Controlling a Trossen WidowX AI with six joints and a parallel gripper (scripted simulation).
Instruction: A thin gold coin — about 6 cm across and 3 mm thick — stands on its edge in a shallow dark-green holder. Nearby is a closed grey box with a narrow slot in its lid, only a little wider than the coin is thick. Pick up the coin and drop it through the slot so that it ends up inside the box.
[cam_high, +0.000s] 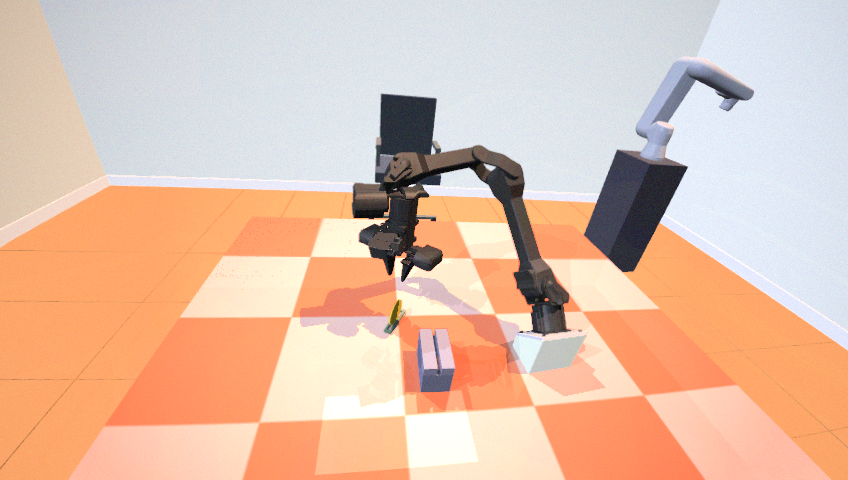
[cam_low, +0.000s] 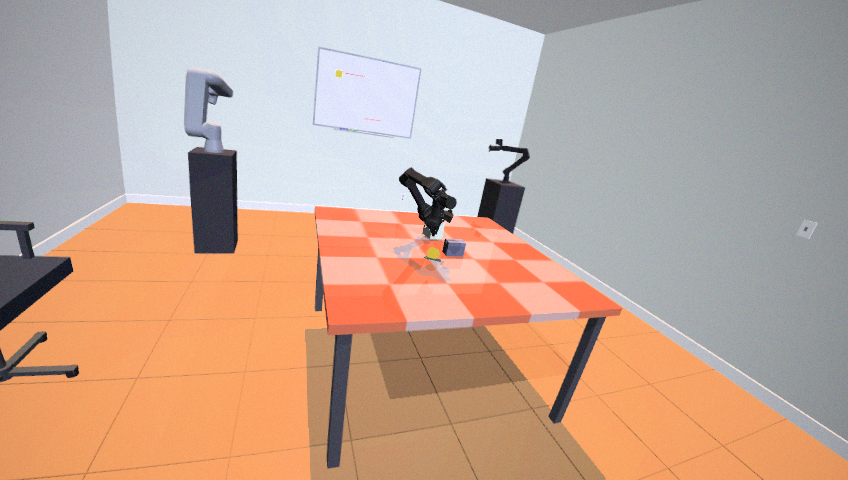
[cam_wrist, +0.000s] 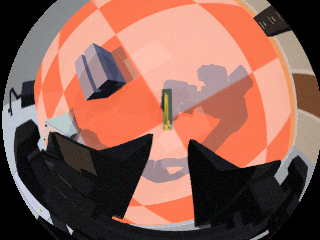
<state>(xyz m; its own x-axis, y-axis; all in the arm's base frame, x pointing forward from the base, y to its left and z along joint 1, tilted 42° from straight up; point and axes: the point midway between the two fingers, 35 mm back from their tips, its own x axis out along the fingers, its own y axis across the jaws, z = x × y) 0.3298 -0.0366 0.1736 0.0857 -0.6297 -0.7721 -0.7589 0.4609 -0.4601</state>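
Now: the gold coin 10 mm to the left of my gripper tip and 100 mm below it.
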